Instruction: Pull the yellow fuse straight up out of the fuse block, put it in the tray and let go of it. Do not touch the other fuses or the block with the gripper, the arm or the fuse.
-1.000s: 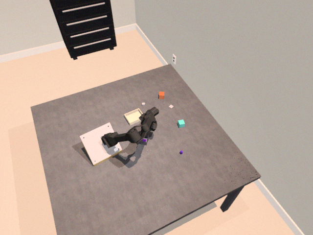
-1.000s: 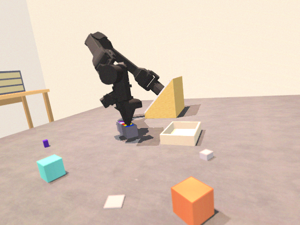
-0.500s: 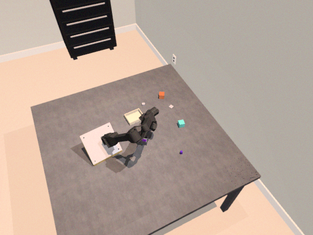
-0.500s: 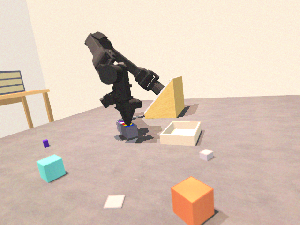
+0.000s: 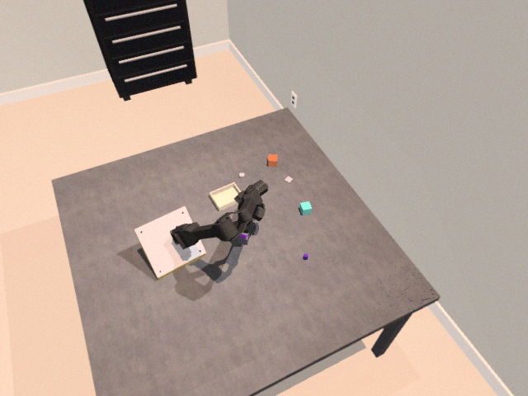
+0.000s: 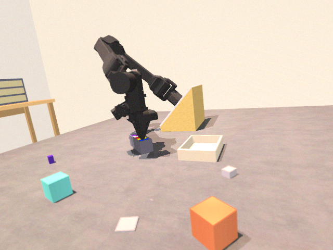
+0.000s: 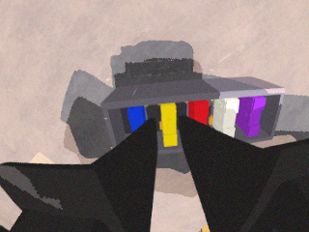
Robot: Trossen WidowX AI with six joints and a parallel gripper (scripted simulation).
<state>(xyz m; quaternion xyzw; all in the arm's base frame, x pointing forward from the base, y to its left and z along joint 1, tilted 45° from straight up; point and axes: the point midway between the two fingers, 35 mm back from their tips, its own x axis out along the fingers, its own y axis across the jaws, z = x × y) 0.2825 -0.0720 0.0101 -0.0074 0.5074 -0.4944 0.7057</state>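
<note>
My gripper tip is now 10 mm above the yellow fuse. Also, from my gripper tip: blue fuse 10 mm to the left, 10 mm below, 10 mm ahead; white fuse 30 mm to the right, 30 mm behind, 10 mm below; red fuse 20 mm to the right, 20 mm behind, 10 mm below.
</note>
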